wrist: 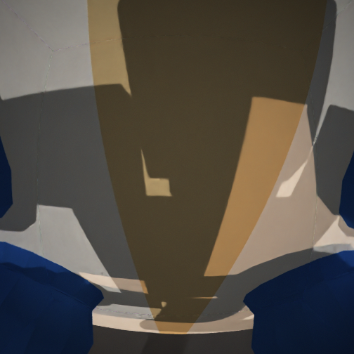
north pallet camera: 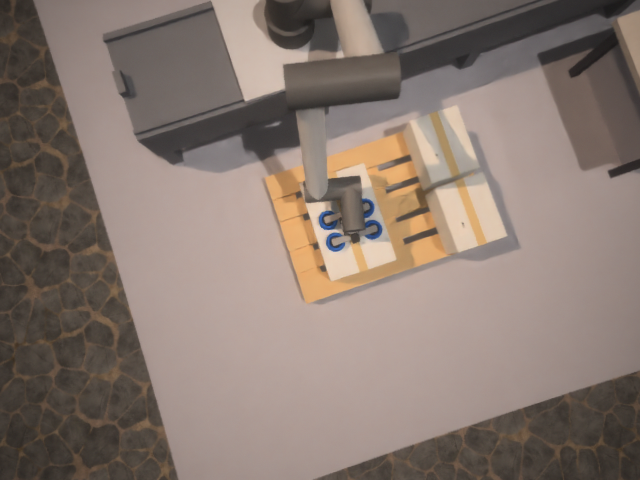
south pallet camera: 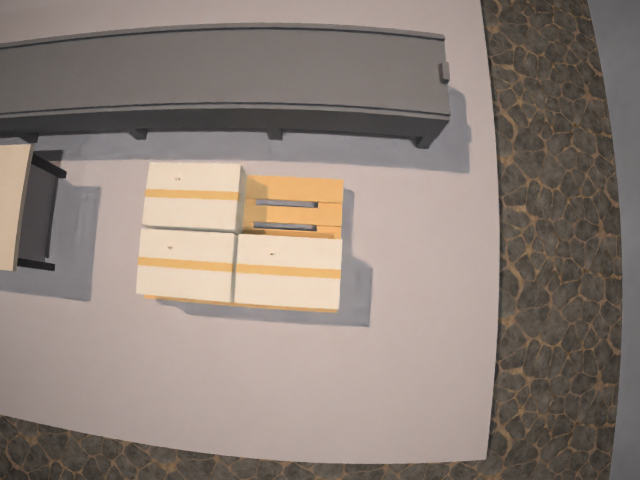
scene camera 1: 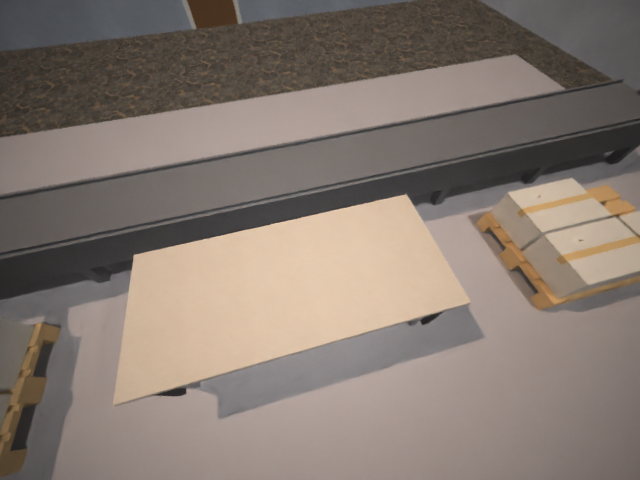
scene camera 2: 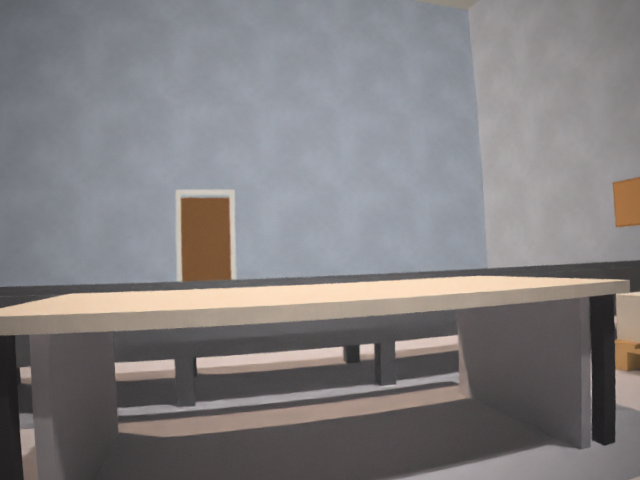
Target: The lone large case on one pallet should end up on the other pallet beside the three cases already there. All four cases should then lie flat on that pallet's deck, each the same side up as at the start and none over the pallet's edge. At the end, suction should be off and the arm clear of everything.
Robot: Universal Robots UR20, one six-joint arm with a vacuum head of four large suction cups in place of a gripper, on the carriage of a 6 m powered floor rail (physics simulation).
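Seen in the pictures: arm's base, origin of the base link: (north pallet camera: 291, 26).
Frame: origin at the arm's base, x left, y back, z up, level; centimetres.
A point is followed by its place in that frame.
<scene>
The lone large case (north pallet camera: 338, 266) @(x -15.8, y -125.6, z -17.8 cm) (wrist: 65, 240) is white with a tan tape stripe. It lies flat on the north pallet (north pallet camera: 309, 289) @(x -35.5, y -132.6, z -42.7 cm) (scene camera 1: 32, 390) @(x 80.1, y -100.5, z -49.6 cm). My suction head (north pallet camera: 350, 224) @(x -2.8, y -106.5, z -19.9 cm) (wrist: 174, 245) is over its top, and the four blue cups look pressed against it in the wrist view. Whether suction holds cannot be seen. In the south pallet camera, three taped cases, at back left (south pallet camera: 191, 211) @(x 452.2, y -87.5, z -17.9 cm), front left (south pallet camera: 183, 283) @(x 450.7, y -128.0, z -18.1 cm) and front right (south pallet camera: 289, 294) @(x 510.1, y -130.1, z -18.0 cm), lie flat on the south pallet (south pallet camera: 292, 190) @(x 506.8, y -67.6, z -42.5 cm) (scene camera 1: 611, 194) @(x 531.3, y -69.5, z -42.6 cm). Its back right quarter is bare deck.
Two smaller taped cases (north pallet camera: 439, 149) @(x 58.3, y -81.8, z -20.6 cm) (north pallet camera: 465, 217) @(x 58.3, y -122.3, z -18.8 cm) stand at the north pallet's right end. A long dark rail (scene camera 1: 310, 165) (south pallet camera: 222, 72) (north pallet camera: 175, 77) runs behind both pallets. A pale table (scene camera 1: 284, 294) @(x 244.2, y -99.3, z -4.0 cm) (scene camera 2: 320, 299) @(x 240.1, y -122.2, z -4.0 cm) (south pallet camera: 11, 206) @(x 332.8, y -90.4, z -4.1 cm) stands between them.
</scene>
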